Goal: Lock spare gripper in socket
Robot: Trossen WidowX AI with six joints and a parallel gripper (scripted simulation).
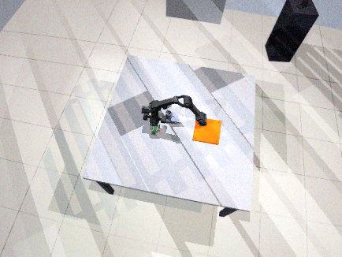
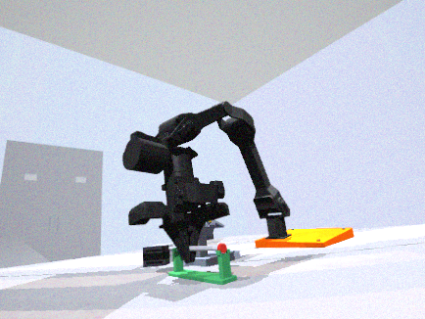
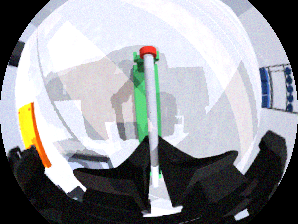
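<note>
The green rack is 2 cm to the left of my gripper tip. The rest, counted from my gripper tip: spare gripper: 21 cm to the right, 10 cm behind; then grey mount: 13 cm behind, 6 cm to the right, 3 cm above.
</note>
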